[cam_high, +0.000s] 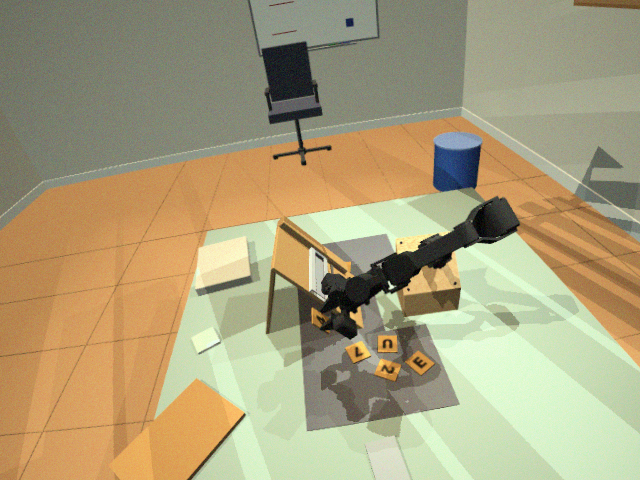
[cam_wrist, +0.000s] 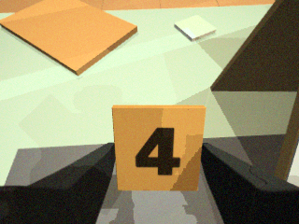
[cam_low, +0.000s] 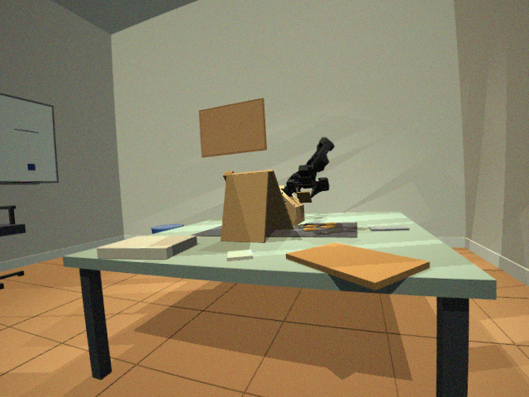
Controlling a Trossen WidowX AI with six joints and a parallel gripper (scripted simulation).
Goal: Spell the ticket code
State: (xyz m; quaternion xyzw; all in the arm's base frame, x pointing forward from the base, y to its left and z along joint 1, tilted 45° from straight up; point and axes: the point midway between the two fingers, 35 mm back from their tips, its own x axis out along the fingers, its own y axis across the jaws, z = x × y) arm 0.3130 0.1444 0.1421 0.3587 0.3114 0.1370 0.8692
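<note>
My gripper tip is 60 mm past the white ticket, 180 mm to the left of it and 80 mm above it. Also, from my gripper tip: orange panel (390 mm ahead, 230 mm to the left, 150 mm below); grey mat (140 mm behind, 190 mm to the right, 160 mm below); grey slab (130 mm behind, 330 mm to the left, 150 mm below).
</note>
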